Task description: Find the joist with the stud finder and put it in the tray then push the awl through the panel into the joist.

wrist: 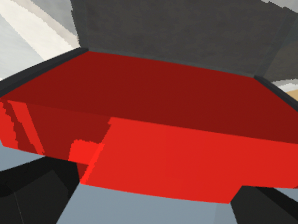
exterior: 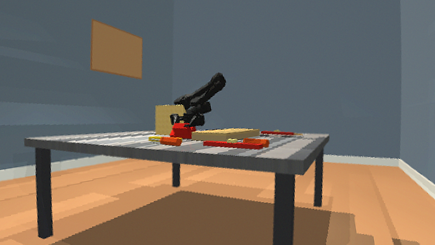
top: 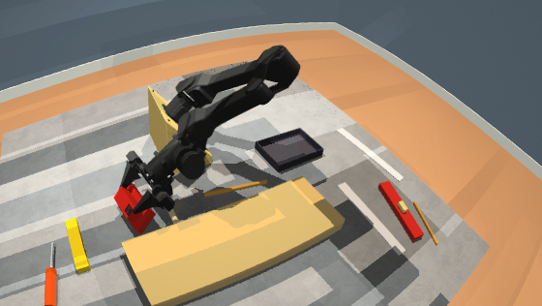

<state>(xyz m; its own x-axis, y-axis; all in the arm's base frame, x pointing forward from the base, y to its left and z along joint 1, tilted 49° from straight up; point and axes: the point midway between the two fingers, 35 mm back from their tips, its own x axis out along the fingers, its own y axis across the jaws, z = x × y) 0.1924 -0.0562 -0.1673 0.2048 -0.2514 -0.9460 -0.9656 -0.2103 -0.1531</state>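
Right now the stud finder is 1 cm below my gripper tip and 1 cm ahead of it. Round my gripper tip: awl (12 cm to the left, 5 cm below, 2 cm behind); then dark tray (52 cm to the left, 9 cm behind, 5 cm below); then yellow bar (18 cm to the right, 5 cm below, 5 cm ahead).
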